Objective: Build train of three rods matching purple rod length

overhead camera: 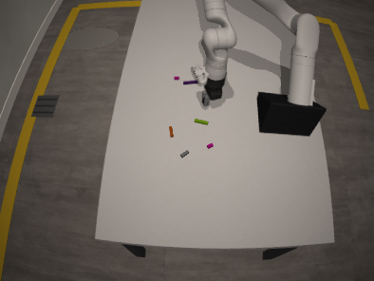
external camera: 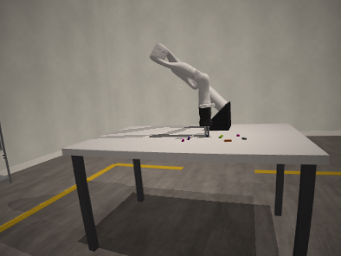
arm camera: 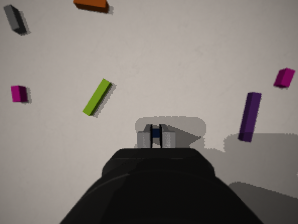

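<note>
The small blue rod is 10 mm below my hand. Round my hand: purple rod (70 mm ahead, 90 mm to the right, 10 mm below); then lime rod (10 mm ahead, 90 mm to the left, 10 mm below); then orange rod (110 mm ahead, 140 mm to the left, 10 mm below).
</note>
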